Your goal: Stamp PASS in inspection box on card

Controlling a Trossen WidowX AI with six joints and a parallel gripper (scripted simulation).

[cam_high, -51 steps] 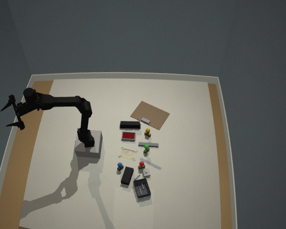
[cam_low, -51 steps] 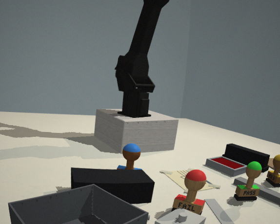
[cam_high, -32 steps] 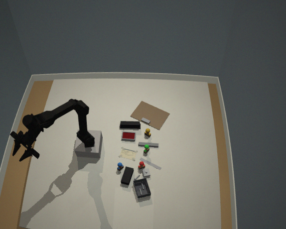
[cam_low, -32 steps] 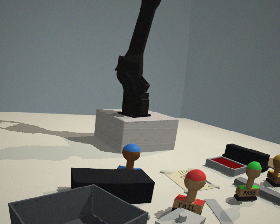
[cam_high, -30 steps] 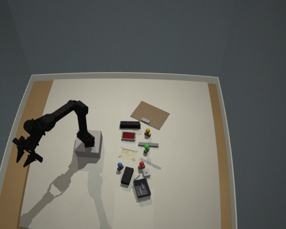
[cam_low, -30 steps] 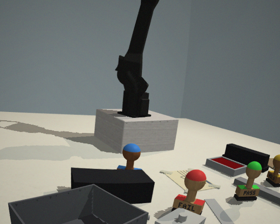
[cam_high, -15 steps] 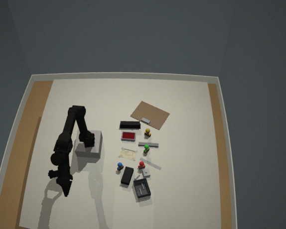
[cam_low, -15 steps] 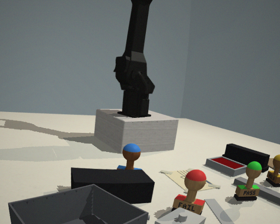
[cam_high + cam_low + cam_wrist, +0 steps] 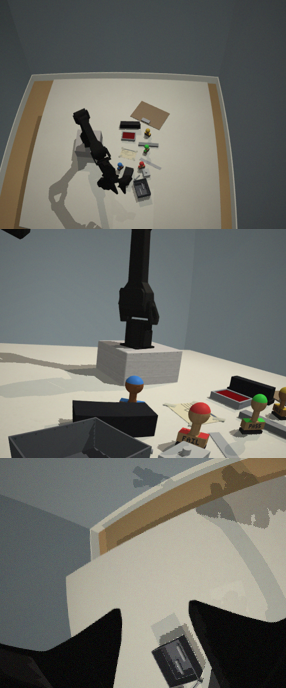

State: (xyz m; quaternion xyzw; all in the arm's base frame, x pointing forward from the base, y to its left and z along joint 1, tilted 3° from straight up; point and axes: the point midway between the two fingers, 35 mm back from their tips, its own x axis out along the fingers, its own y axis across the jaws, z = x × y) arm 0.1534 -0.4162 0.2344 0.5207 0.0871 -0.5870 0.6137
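My gripper tip is now 200 mm short of the pass stamp, 380 mm to the right of it and 250 mm above it. From my gripper tip the other things lie so: blue stamp 10 mm ahead, 280 mm to the left, 250 mm below; then dark tray 120 mm ahead, 110 mm to the left, 260 mm below; then red fail stamp 150 mm ahead, 270 mm to the left, 250 mm below.
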